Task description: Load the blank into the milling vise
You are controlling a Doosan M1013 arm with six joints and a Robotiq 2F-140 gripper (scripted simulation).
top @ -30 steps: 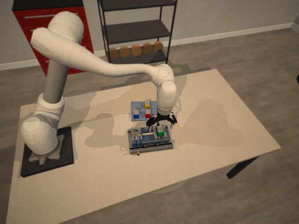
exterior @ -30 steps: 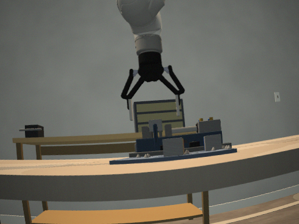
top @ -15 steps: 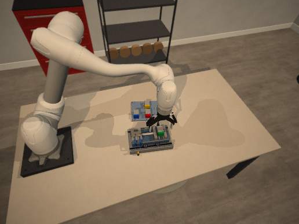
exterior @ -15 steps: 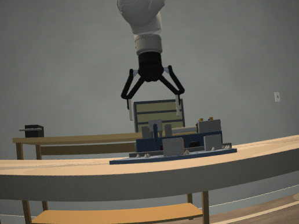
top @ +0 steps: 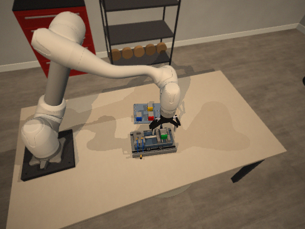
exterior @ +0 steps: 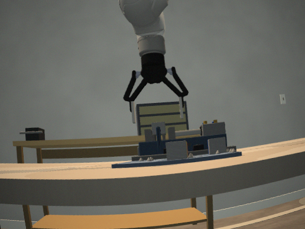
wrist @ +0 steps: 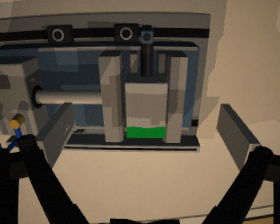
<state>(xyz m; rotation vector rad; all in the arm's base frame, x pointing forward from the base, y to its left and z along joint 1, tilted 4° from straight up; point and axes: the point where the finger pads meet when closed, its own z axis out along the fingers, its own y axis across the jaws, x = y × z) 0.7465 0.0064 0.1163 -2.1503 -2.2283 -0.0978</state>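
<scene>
Right now my hand is 30 mm above the green-ended blank. Also, from my hand: work stop rod: 50 mm to the left, 40 mm below; then fixed jaw: 30 mm ahead, 50 mm below; then moving jaw: 40 mm behind, 50 mm below.
</scene>
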